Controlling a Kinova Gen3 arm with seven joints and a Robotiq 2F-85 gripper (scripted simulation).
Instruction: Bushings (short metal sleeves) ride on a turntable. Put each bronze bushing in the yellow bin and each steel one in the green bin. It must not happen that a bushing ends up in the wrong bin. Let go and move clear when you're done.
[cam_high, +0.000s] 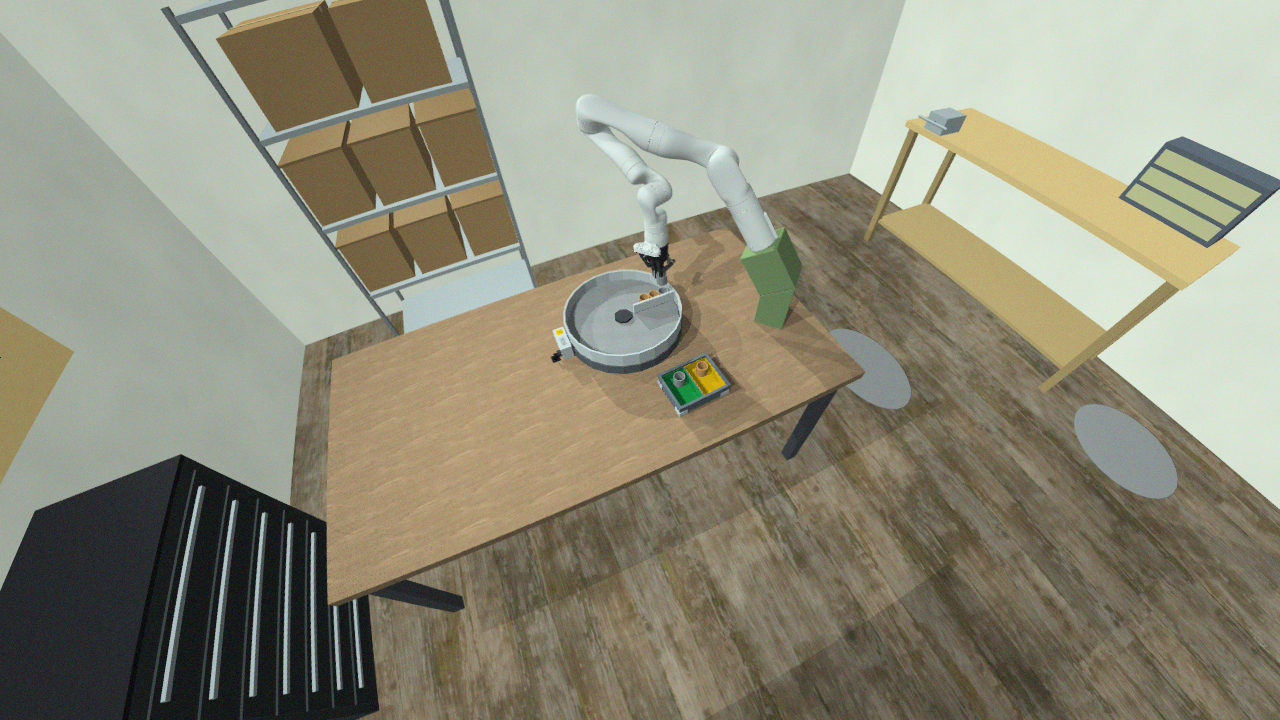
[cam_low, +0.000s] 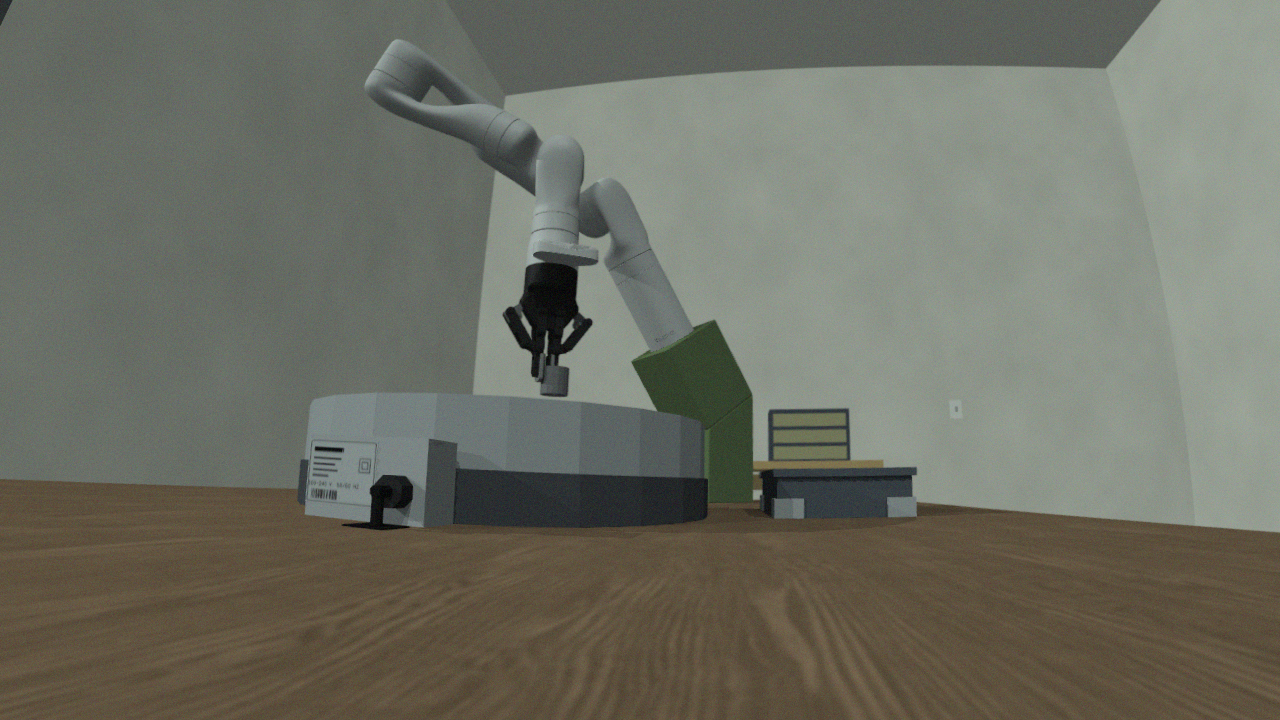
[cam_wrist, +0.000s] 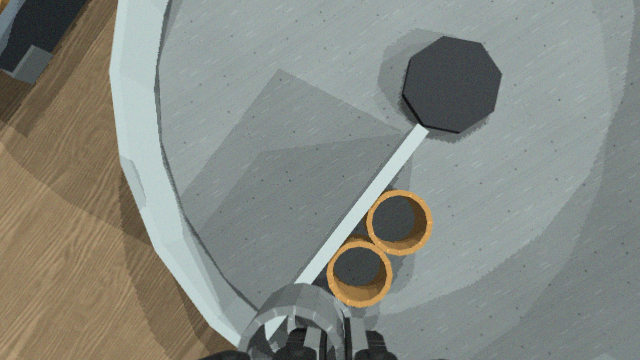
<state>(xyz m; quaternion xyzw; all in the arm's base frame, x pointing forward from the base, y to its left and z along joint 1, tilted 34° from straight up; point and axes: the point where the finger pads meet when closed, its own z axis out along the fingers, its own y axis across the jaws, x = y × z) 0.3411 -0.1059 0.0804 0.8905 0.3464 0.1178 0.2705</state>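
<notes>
Right now my hand is 370 mm to the right of the bin tray, 160 mm above it and 40 mm short of it. Also, from my hand: grey turntable 150 mm ahead, 130 mm below, 20 mm to the left.
</notes>
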